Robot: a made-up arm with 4 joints.
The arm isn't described. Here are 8 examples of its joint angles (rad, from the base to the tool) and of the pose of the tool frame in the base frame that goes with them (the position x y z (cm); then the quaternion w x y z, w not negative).
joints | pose
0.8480 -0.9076 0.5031 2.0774 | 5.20 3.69 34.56 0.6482 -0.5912 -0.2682 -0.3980
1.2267 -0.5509 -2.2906 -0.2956 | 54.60 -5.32 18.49 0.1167 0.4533 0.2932 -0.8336
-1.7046 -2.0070 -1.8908 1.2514 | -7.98 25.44 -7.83 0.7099 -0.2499 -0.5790 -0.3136
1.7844 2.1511 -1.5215 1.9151 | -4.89 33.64 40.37 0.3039 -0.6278 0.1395 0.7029
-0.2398 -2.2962 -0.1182 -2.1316 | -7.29 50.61 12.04 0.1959 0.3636 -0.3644 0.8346
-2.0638 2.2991 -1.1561 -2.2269 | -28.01 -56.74 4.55 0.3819 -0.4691 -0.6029 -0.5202
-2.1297 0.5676 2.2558 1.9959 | 29.74 -2.99 18.46 0.0286 -0.4821 0.1777 0.8574
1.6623 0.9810 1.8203 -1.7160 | -2.18 -0.52 6.17 0.4333 -0.4936 -0.3077 -0.6885
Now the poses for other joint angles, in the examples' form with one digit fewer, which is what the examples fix.
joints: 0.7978 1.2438 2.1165 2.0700
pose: 23.1 9.6 -1.4 0.622 0.172 -0.663 0.380
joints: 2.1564 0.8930 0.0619 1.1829
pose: 16.7 3.3 36.5 0.791 0.434 -0.070 0.427
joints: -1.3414 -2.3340 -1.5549 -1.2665
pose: -25.1 49.8 3.5 0.304 0.634 -0.439 0.560
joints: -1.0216 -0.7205 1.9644 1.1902
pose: 23.2 8.9 17.5 0.029 0.596 0.261 -0.759
